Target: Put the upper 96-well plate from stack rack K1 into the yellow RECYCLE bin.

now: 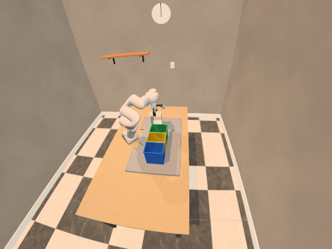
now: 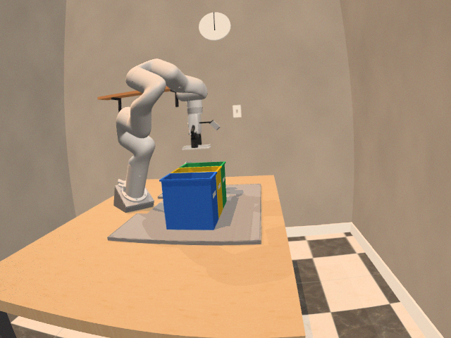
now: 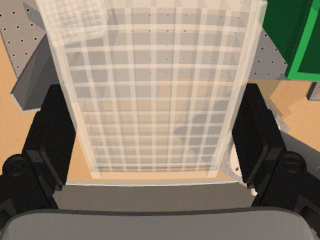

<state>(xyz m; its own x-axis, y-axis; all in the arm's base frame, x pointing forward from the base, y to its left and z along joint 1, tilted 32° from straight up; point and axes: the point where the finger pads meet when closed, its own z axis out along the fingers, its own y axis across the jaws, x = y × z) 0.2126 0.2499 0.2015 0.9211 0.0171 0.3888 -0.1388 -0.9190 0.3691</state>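
The yellow bin lies 310 mm to the right of my hand, 160 mm below it and 10 mm ahead of it.
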